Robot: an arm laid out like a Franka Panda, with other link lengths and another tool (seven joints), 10 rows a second.
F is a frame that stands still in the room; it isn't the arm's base.
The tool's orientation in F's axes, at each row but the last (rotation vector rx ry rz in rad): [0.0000 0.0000 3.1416]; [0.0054 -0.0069 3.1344]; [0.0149 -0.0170 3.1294]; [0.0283 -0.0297 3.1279]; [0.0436 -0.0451 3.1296]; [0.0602 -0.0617 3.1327]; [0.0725 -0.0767 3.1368]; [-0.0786 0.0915 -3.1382]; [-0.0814 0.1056 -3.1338]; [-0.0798 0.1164 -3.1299]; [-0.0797 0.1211 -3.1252]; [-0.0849 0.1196 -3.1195]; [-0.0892 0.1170 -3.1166]
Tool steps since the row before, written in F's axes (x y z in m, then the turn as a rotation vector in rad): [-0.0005 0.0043 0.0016 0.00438 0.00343 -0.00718]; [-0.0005 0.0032 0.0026 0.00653 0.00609 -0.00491]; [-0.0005 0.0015 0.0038 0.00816 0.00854 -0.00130]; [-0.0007 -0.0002 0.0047 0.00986 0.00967 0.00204]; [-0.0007 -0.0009 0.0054 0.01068 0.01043 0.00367]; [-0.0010 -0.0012 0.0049 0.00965 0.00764 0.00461]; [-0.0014 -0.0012 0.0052 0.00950 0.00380 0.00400]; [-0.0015 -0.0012 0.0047 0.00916 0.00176 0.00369]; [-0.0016 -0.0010 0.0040 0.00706 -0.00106 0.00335]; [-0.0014 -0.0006 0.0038 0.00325 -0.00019 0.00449]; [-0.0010 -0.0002 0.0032 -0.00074 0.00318 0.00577]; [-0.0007 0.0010 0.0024 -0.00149 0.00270 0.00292]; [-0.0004 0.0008 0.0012 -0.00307 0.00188 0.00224]
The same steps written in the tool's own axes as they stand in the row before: [0.0005 -0.0043 0.0016 -0.00438 -0.00343 -0.00718]; [0.0005 -0.0032 0.0026 -0.00650 -0.00612 -0.00491]; [0.0006 -0.0015 0.0038 -0.00807 -0.00862 -0.00132]; [0.0008 0.0001 0.0047 -0.00969 -0.00984 0.00203]; [0.0008 0.0008 0.0054 -0.01046 -0.01066 0.00366]; [0.0012 0.0010 0.0049 -0.00941 -0.00790 0.00467]; [0.0016 0.0010 0.0052 -0.00930 -0.00403 0.00424]; [0.0017 0.0009 0.0047 -0.00897 -0.00198 0.00404]; [0.0018 0.0007 0.0040 -0.00687 0.00085 0.00378]; [0.0016 0.0003 0.0038 -0.00302 -0.00012 0.00465]; [0.0012 -0.0001 0.0032 0.00098 -0.00363 0.00546]; [0.0008 -0.0012 0.0023 0.00159 -0.00294 0.00262]; [0.0004 -0.0009 0.0011 0.00315 -0.00210 0.00191]
